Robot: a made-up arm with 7 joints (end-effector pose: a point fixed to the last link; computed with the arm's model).
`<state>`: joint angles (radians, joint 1 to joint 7).
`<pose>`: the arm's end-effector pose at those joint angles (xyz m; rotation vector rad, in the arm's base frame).
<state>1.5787 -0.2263 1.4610 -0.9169 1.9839 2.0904 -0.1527</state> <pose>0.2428 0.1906 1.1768 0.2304 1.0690 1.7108</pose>
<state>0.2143 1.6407 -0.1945 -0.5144 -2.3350 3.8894 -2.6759</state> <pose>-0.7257 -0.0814 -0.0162 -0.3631 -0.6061 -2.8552</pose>
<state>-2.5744 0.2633 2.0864 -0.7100 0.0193 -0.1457 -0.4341</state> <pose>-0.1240 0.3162 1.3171 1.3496 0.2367 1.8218</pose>
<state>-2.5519 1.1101 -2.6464 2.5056 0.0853 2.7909 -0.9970</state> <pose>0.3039 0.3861 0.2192 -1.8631 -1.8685 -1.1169</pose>
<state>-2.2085 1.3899 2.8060 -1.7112 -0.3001 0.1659 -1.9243</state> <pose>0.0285 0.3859 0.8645 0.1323 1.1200 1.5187</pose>
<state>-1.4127 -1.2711 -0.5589 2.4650 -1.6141 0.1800 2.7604</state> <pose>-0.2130 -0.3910 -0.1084 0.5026 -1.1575 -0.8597</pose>
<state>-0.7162 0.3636 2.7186 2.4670 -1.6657 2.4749 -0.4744</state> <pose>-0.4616 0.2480 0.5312 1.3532 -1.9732 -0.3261</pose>
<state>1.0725 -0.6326 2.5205 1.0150 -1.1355 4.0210 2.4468</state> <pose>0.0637 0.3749 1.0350 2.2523 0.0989 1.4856</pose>
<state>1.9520 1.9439 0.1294 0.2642 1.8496 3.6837 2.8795</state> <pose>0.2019 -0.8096 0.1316 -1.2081 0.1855 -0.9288</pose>
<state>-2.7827 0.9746 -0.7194 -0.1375 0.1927 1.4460 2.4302</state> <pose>0.8712 0.3501 0.6967 0.8513 0.8304 2.0332</pose>
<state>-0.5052 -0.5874 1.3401 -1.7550 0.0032 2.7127 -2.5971</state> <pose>0.0444 -0.3935 0.6300 0.4474 -2.4403 -0.2589</pose>
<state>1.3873 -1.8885 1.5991 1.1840 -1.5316 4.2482 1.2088</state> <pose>-0.0647 0.8059 -0.0242 0.5909 0.8696 0.3850</pose>
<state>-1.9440 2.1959 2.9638 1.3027 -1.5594 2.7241 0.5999</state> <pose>0.0066 0.5082 -0.4244 -1.1542 -1.8177 0.5389</pose>
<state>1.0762 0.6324 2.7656 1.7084 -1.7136 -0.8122 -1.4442</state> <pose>-0.5191 -0.6374 0.5216 -0.6863 0.5406 1.3551</pose>
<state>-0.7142 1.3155 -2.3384 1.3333 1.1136 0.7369 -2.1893</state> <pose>-0.8529 0.1453 0.0193 0.6614 -1.5912 0.9229</pose>
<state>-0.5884 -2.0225 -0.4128 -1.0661 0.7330 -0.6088 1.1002</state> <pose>0.8926 -0.4573 0.1544 -2.5009 1.5413 0.2631</pose>
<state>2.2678 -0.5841 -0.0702 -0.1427 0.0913 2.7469 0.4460</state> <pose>-0.1456 0.3769 1.0466 0.4458 0.5895 -0.3855</pose>
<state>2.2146 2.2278 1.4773 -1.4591 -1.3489 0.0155 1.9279</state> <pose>0.7054 0.1044 -0.0825 1.0038 -0.5357 2.2778</pose>
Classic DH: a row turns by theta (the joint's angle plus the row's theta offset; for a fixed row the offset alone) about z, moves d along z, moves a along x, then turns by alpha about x. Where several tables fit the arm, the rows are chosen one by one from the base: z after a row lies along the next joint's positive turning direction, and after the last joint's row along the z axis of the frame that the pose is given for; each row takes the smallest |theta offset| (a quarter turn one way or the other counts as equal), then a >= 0, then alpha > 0; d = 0 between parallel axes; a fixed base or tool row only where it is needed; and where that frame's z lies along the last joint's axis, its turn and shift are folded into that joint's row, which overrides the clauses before.
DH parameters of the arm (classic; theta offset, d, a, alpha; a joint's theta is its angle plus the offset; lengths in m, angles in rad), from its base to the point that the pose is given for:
joint 1: 0 0.282 0 1.5708
joint 2: 0 0.077 0 -1.5708
joint 3: 0 0.573 0.03 -1.5708
joint 4: 0 0.075 -0.024 1.5708
joint 5: 0 0.422 0 1.5708
joint 6: 1.5708 0.129 0.15 1.5708
joint 7: 0 0.02 0 0

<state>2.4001 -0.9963 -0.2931 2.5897 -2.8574 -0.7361 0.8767</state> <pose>-0.2956 0.3347 0.0011 -1.1258 1.0870 2.1984</pose>
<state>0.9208 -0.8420 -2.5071 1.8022 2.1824 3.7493 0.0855</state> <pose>0.4971 -0.0411 0.6819 -1.9158 -0.6692 0.9906</pose>
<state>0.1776 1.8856 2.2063 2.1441 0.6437 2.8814 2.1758</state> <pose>-0.3857 0.1057 0.0534 -1.2676 -1.0464 0.0416</pose>
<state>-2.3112 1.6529 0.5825 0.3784 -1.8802 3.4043 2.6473</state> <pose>0.5870 0.6477 0.1476 1.7723 0.6997 0.0576</pose>
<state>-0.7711 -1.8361 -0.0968 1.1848 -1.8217 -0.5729 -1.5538</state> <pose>0.4844 -0.6238 -0.4087 -0.4086 -1.1262 2.4854</pose>
